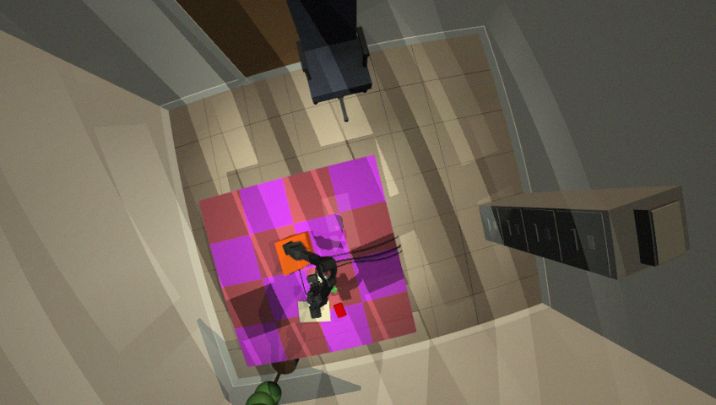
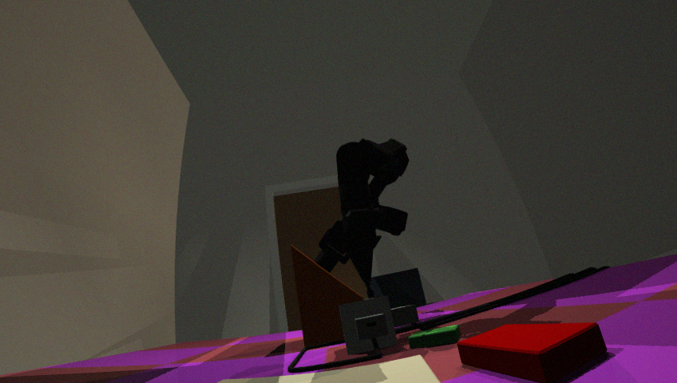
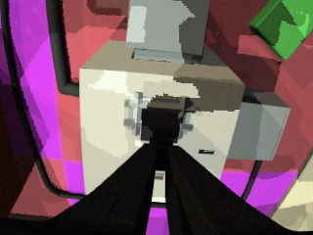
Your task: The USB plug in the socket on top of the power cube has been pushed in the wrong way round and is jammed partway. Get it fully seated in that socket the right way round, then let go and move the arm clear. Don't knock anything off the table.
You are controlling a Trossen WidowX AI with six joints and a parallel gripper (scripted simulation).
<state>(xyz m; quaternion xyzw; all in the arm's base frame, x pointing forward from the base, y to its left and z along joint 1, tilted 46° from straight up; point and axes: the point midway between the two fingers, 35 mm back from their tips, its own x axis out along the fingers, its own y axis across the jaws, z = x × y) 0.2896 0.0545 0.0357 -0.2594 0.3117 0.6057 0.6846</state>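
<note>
The dark USB plug is 2 cm below my gripper tip. Also, from my gripper tip: pale sheet (22 cm ahead, 13 cm to the right, 10 cm below); then green block (10 cm below, 10 cm ahead, 5 cm to the left); then USB socket (4 cm below).
</note>
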